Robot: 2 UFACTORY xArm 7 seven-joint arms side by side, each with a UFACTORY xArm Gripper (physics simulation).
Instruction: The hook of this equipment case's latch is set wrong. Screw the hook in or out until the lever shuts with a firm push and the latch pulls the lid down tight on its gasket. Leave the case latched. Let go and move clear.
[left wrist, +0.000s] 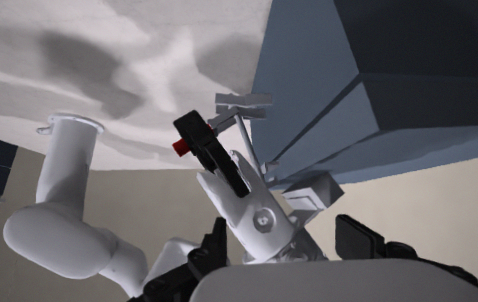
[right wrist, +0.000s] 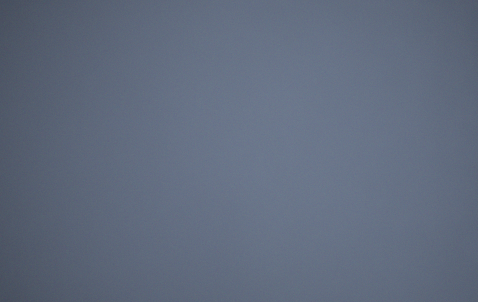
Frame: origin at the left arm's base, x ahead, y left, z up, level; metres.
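Where they show: left gripper, fingertip midpoint: [left wrist: 281, 234]; right gripper, fingertip midpoint: [left wrist: 186, 121]; right arm's base at its link origin: [left wrist: 78, 123].
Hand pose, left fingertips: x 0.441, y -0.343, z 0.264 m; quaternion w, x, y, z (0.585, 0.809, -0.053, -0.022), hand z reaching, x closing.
Observation:
Each offset is from my left fingertips to the top centre of the thing. "spot": to the spot under its first point. Level surfaces: height alone.
The blue-grey equipment case {spot: 0.025 m ahead, 0.023 m left, 0.136 m down} [left wrist: 295, 65] with its lid {spot: 0.032 m ahead, 0.051 m left, 0.067 m down} [left wrist: 332, 122] fills the right side of the left wrist view. A dark seam runs between them. Grey latch brackets {spot: 0.025 m back, 0.047 m right, 0.153 m down} [left wrist: 243, 99] stand out from the case's side. The thin hook rod {spot: 0.023 m back, 0.058 m right, 0.100 m down} [left wrist: 248, 141] runs from the lever's pivot to the small catch {spot: 0.002 m ahead, 0.077 m right, 0.066 m down} [left wrist: 270, 169] on the lid; whether it bears there is unclear. The lever's red grip {0.090 m back, 0.050 m right, 0.083 m down} [left wrist: 180, 147] sticks out past the black fingers of my right gripper [left wrist: 186, 121], which is shut on it, the lever tilted. My left gripper is open and empty, apart from the latch.
The right gripper's white body [left wrist: 262, 220] and its grey camera block {spot: 0.038 m ahead, 0.029 m right, 0.032 m down} [left wrist: 314, 192] are close beside the latch. A white arm [left wrist: 70, 165] stands on the pale marbled surface {0.264 m down} [left wrist: 150, 30] at the left. A plain blue-grey surface [right wrist: 240, 150] fills the right wrist view.

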